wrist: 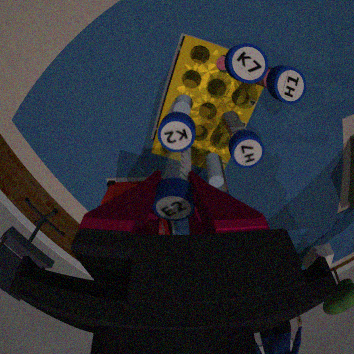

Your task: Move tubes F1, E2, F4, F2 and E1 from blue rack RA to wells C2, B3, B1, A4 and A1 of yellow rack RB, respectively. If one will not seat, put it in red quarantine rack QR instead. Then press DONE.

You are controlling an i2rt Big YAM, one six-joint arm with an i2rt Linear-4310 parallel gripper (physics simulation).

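Frame: origin at the arm's base, x ahead, y right, z down, level; metres.
Seen in the pictures: gripper, fingertip midpoint: [173, 176].
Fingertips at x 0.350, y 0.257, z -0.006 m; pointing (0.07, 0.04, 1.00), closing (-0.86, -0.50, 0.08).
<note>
A point is followed by its place in that frame.
My gripper [173, 176] @[x 0.350, y 0.257, z -0.006 m] is shut on the tube with the blue-rimmed cap marked E2 [173, 200] @[x 0.342, y 0.266, z -0.043 m], at the lower middle of the wrist view. The yellow rack [170, 100] @[x 0.339, y 0.294, z 0.067 m] is just beyond the fingers. Tubes with caps marked K2 [176, 132] @[x 0.331, y 0.286, z -0.009 m], H7 [246, 148] @[x 0.297, y 0.257, z -0.008 m], K7 [246, 63] @[x 0.277, y 0.305, z -0.009 m] and H1 [286, 84] @[x 0.259, y 0.286, z -0.009 m] stand at the rack, leaning outward in the view. Several dark wells show between them. Whether the E2 tube's lower end touches the rack is hidden. The blue rack and the DONE button cannot be made out.
A grey tube-like piece [215, 172] @[x 0.329, y 0.220, z 0.033 m] stands right of the fingers at the rack's near end. Part of a red rack [117, 192] @[x 0.483, y 0.214, z 0.089 m] shows behind the left finger. A pale-edged box [347, 165] is at the right edge, with a green object [341, 298] below it.
</note>
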